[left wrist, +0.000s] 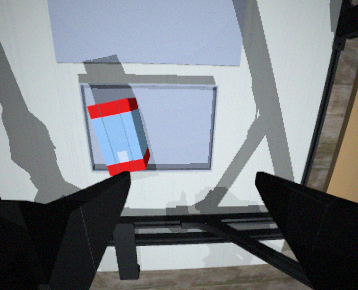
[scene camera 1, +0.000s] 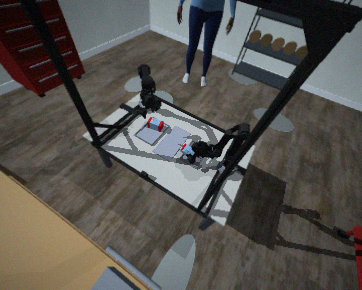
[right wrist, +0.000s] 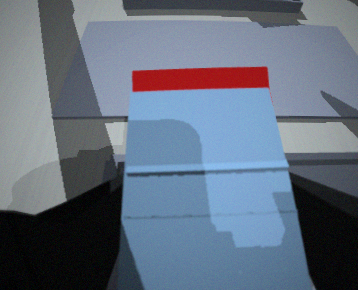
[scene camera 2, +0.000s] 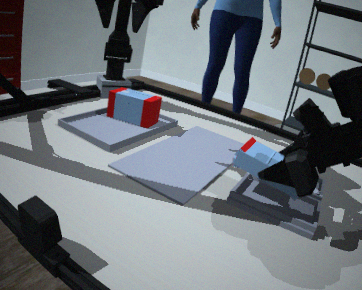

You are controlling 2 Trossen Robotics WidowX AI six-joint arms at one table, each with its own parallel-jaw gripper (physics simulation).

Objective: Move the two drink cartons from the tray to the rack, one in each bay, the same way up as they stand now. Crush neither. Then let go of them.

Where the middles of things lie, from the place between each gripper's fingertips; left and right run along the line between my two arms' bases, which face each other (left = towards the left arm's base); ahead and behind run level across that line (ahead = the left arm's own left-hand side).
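My left hand is 220 mm above the grey tray [scene camera 2: 108,133], and it is also 20 mm to the right of the tray and 50 mm short of it. The grey mat [scene camera 2: 179,167] is 230 mm below that left hand, 90 mm ahead of it and 180 mm to the right of it.
From my right hand, the grey mat is 50 mm below, 10 mm ahead and 170 mm to the left, while the grey tray is 50 mm below, 40 mm behind and 370 mm to the left.
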